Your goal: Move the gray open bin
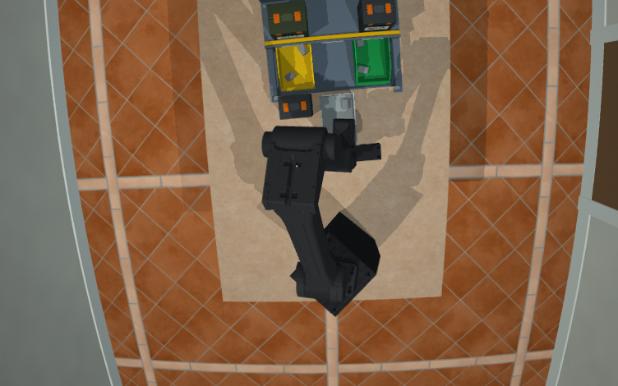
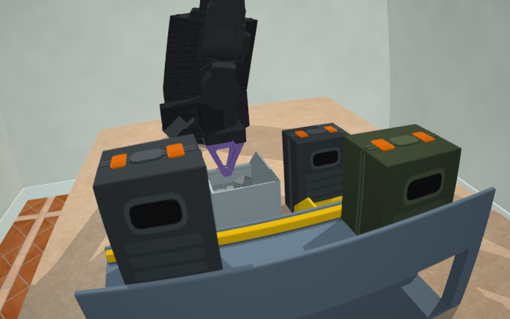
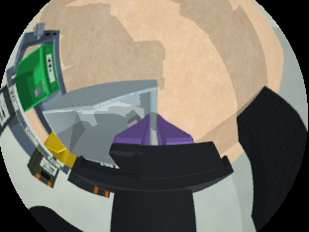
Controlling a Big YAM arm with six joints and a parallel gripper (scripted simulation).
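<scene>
My hand is 80 mm short of the gray open bin, 20 mm to the right of it and 10 mm below it. Round my hand: green bin: 290 mm ahead, 60 mm to the right, 10 mm above; yellow bin: 250 mm ahead, 160 mm to the left, 10 mm above; yellow rail: 320 mm ahead, 80 mm above, 60 mm to the left.
</scene>
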